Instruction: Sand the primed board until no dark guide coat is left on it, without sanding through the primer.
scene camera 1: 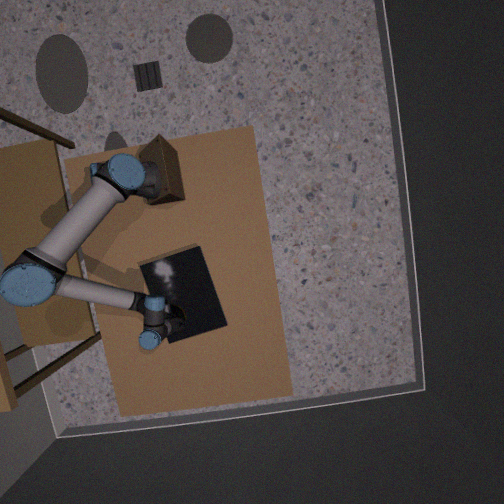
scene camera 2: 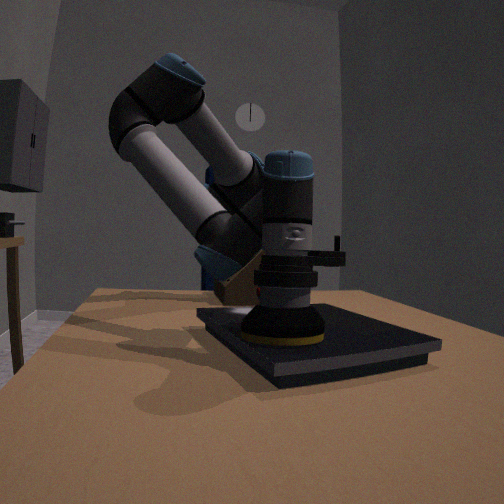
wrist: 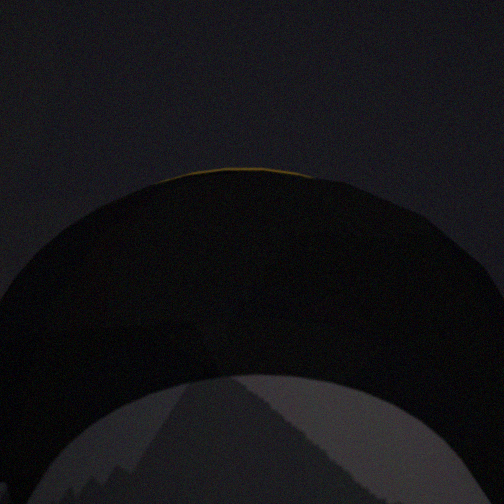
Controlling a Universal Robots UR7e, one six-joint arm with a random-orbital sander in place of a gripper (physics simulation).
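The primed board (scene camera 1: 184,294) lies on the brown table and is almost wholly covered in dark guide coat. A pale sanded patch (scene camera 1: 164,271) shows near its far left corner, with a faint streak running from it toward the sander. The sander (scene camera 1: 172,315) stands upright on the board near its left edge. In scene camera 2 its yellow-rimmed pad (scene camera 2: 282,332) rests flat on the board (scene camera 2: 340,340). In the wrist view the black sander shroud (wrist: 250,280) fills the lower half, with dark coated board (wrist: 250,85) above it.
A brown wooden block (scene camera 1: 162,170) stands by the arm's base on the table (scene camera 1: 225,360). A second table (scene camera 1: 30,240) is on the left. A grey cabinet (scene camera 2: 20,135) hangs at the left wall. The walls are far off.
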